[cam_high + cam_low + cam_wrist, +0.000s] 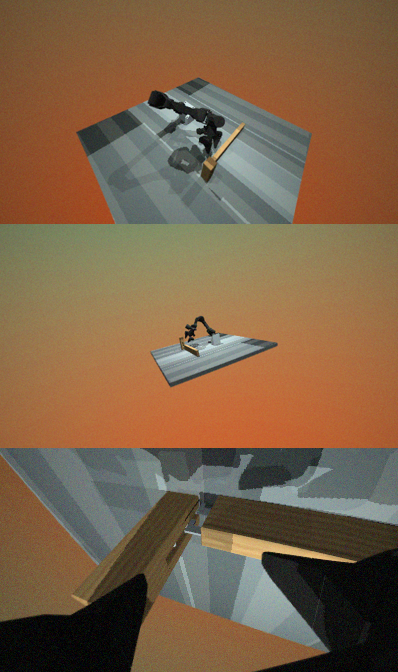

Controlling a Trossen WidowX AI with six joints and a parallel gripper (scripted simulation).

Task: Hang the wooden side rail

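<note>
The headboard post is 8 cm to the right of my gripper tip, 4 cm below it and 4 cm ahead of it.
</note>
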